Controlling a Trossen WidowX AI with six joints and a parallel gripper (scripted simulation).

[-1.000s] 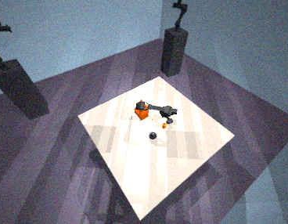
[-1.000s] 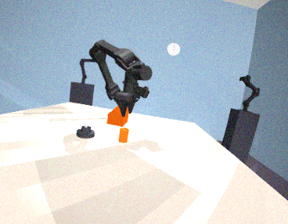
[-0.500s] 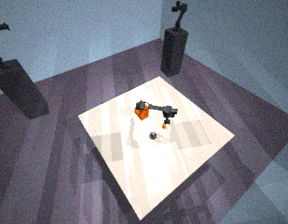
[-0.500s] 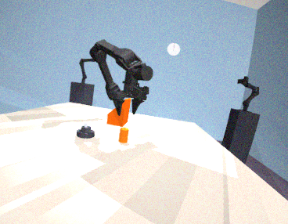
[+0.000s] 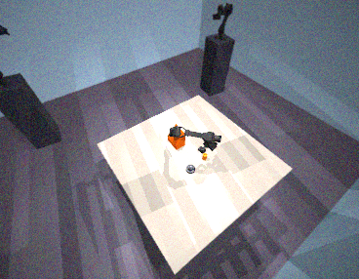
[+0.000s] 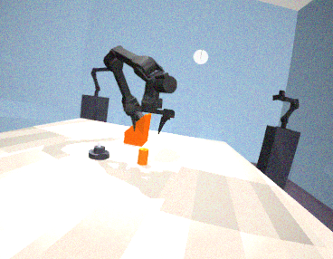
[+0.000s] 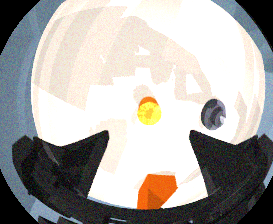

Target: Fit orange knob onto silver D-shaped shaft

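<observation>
The orange knob is 8 cm below my gripper tip. Round my gripper tip: dark round pedestal: 18 cm to the right, 9 cm below, 4 cm ahead.
</observation>
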